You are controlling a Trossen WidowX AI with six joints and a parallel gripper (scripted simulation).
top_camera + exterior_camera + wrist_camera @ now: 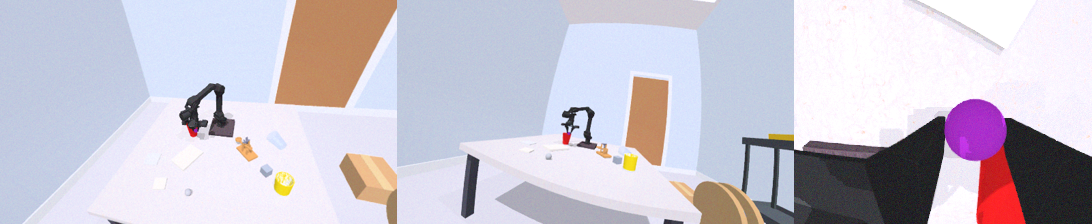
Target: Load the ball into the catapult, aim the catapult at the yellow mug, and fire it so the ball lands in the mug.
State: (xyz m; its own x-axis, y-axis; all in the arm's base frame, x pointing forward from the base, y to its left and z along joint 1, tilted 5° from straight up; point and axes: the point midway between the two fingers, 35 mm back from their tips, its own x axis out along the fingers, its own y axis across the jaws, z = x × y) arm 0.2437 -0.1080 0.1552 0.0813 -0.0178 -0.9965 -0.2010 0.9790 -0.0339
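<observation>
Now: gripper tip 350 mm to the right of the wooden catapult, 80 mm past it and 80 mm above it. Round my gripper tip: purple ball 10 mm above; red cup 100 mm below, 80 mm to the right, 80 mm behind; white slab 160 mm ahead, 120 mm below.
</observation>
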